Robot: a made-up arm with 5 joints.
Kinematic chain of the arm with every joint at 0, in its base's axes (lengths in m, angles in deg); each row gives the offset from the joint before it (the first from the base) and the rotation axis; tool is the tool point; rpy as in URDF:
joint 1: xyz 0.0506 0 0.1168 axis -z
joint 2: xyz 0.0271 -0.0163 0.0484 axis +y
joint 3: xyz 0.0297 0 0.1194 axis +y
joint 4: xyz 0.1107 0 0.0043 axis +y
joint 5: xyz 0.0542 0.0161 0 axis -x
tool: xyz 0 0 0 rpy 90 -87.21 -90
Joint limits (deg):
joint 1: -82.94..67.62
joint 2: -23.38..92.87
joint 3: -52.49..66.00
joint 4: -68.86..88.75
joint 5: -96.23..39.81
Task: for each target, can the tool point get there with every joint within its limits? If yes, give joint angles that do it. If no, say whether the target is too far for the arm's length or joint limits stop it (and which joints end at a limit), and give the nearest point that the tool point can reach.
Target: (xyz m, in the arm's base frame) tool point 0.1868 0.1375 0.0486
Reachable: yes | joints -45.34 59.47 4.50 30.22 12.91
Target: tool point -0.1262 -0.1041 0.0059
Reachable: no: joint limits stop it (at a limit: joint 1, joint 2) | nearest point 0.0626 -0.0297 0.0092 | short by 0.203 m
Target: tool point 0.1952 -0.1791 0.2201
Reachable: yes | joints 51.04 14.22 22.33 -46.03 -31.73
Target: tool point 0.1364 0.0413 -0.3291
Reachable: no: too far | nearest point 0.1651 0.0551 -0.0345 | short by 0.296 m
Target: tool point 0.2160 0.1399 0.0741
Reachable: yes | joints -40.27 52.96 21.34 -35.51 16.56
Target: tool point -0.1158 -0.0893 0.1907
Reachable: no: joint limits stop it (at a limit: joint 1, joint 2, joint 3, joint 4) | nearest point 0.0716 -0.0514 0.1741 | short by 0.192 m
